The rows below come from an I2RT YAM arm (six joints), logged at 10 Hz.
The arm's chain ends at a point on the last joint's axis. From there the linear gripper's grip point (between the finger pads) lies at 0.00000 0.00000 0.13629 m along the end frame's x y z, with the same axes.
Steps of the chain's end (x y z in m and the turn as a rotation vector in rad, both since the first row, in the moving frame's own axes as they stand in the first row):
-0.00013, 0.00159, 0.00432, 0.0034, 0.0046, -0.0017
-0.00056, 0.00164, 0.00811, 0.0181, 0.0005, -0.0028
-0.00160, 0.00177, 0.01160, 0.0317, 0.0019, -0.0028
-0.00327, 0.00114, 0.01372, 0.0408, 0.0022, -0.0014
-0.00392, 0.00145, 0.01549, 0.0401, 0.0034, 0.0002
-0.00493, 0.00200, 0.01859, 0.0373, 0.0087, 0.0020
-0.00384, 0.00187, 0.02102, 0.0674, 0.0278, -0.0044
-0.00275, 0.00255, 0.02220, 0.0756, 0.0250, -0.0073
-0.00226, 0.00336, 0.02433, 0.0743, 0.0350, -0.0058
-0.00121, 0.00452, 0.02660, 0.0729, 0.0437, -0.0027
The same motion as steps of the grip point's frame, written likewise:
0.00050, 0.00113, 0.00432, 0.0034, 0.0046, -0.0017
-0.00050, -0.00083, 0.00809, 0.0181, 0.0005, -0.0028
-0.00135, -0.00255, 0.01153, 0.0317, 0.0019, -0.0028
-0.00297, -0.00442, 0.01361, 0.0408, 0.0022, -0.0014
-0.00346, -0.00401, 0.01538, 0.0401, 0.0034, 0.0002
-0.00374, -0.00308, 0.01849, 0.0373, 0.0087, 0.0020
-0.00007, -0.00732, 0.02066, 0.0674, 0.0278, -0.0044
0.00062, -0.00775, 0.02177, 0.0756, 0.0250, -0.0073
0.00248, -0.00677, 0.02387, 0.0743, 0.0350, -0.0058
0.00473, -0.00541, 0.02611, 0.0729, 0.0437, -0.0027

